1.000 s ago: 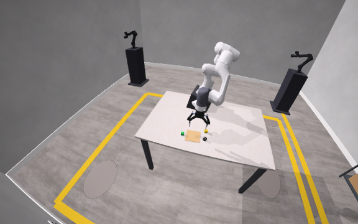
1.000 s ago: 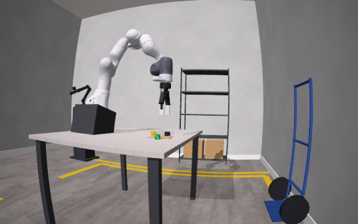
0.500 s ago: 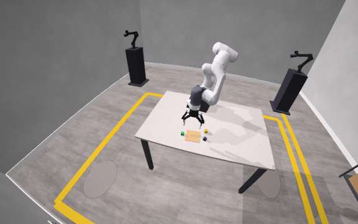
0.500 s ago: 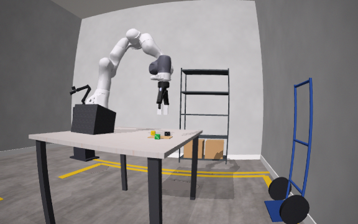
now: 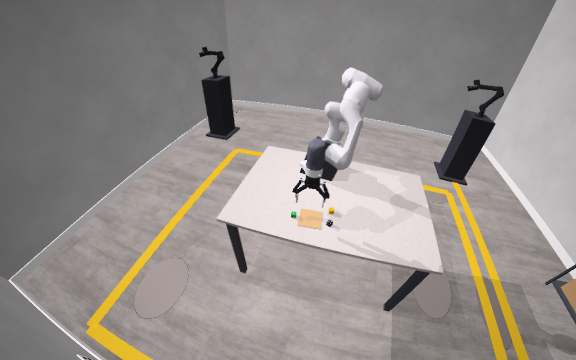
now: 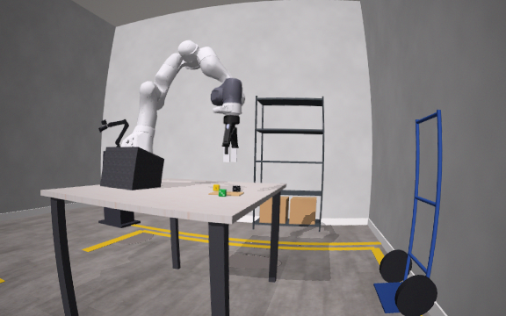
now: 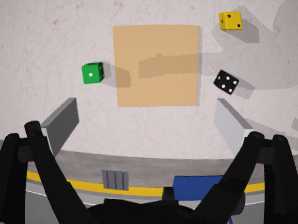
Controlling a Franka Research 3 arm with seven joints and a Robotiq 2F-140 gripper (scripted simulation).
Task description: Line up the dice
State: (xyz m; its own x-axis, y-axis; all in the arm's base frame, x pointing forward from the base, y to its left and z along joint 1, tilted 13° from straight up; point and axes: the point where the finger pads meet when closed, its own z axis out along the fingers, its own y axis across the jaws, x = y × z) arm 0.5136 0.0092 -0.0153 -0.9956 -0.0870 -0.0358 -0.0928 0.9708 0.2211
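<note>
The green die is 14 cm below my hand and 9 cm to the right of it. From my hand the other things lie so: yellow die: 14 cm below, 13 cm to the left, 11 cm behind; then black die: 14 cm below, 13 cm to the left, 1 cm behind; then tan mat: 16 cm below, 2 cm behind, 1 cm to the left.
</note>
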